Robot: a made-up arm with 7 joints.
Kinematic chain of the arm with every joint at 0, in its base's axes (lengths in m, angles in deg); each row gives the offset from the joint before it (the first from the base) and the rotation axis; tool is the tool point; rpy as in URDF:
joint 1: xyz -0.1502 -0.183 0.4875 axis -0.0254 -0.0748 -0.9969
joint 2: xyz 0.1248 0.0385 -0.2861 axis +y
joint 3: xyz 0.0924 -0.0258 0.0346 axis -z
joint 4: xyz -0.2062 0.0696 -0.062 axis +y
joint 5: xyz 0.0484 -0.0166 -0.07 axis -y
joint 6: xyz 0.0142 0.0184 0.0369 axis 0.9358 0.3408 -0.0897
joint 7: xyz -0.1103 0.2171 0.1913 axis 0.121 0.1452 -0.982
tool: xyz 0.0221 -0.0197 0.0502 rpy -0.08 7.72 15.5
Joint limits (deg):
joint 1: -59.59..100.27
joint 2: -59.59..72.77
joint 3: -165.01..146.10
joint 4: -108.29..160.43
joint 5: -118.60..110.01
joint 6: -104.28..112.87
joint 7: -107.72..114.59
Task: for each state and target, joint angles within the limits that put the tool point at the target. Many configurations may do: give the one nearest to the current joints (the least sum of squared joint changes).
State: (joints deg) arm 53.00 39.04 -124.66 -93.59 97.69 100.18 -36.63
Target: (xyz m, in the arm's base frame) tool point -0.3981 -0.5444 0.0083
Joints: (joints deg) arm 74.70 31.73 -73.65 -77.76 71.61 104.88 -34.07
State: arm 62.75 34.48 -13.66 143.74 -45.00 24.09 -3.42
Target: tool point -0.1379 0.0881 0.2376
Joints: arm 69.44 60.64 -23.47 148.99 -37.77 12.95 -0.57
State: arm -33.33 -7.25 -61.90 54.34 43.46 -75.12 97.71
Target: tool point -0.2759 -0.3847 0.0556
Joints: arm -38.89 -33.36 -59.96 59.66 16.13 -43.10 89.09
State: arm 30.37 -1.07 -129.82 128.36 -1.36 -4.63 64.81
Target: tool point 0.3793 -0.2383 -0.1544
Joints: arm -12.16 2.32 -165.01 153.61 -43.40 34.64 62.01
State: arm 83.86 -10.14 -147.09 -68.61 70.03 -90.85 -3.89
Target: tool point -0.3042 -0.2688 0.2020
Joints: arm 72.58 -10.89 -153.48 -64.54 67.13 -93.44 -2.27
